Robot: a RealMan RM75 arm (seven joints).
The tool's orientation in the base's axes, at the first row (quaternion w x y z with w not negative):
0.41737, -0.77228, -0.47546, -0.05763
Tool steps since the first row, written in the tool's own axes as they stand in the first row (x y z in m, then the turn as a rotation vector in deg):
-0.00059, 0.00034, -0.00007, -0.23, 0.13, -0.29
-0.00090, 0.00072, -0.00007, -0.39, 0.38, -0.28
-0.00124, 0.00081, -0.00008, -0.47, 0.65, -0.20
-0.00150, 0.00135, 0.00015, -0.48, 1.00, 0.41
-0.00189, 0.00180, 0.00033, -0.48, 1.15, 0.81
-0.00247, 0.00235, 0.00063, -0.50, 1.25, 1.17
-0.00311, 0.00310, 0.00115, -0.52, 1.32, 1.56
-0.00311, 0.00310, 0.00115, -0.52, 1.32, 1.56
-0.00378, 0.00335, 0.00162, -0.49, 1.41, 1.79
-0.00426, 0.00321, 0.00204, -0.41, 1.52, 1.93
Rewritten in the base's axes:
-0.00003, -0.00052, -0.00044, 0.07, -0.39, 0.00
0.00010, -0.00081, -0.00082, 0.17, -0.54, -0.23
-0.00001, -0.00107, -0.00103, 0.32, -0.59, -0.48
0.00020, -0.00119, -0.00162, 0.40, -0.24, -1.09
0.00028, -0.00143, -0.00219, 0.39, 0.01, -1.43
0.00031, -0.00172, -0.00299, 0.35, 0.23, -1.73
0.00039, -0.00195, -0.00408, 0.27, 0.47, -2.04
0.00039, -0.00195, -0.00408, 0.27, 0.47, -2.04
0.00008, -0.00213, -0.00486, 0.29, 0.63, -2.22
-0.00042, -0.00214, -0.00528, 0.37, 0.77, -2.34

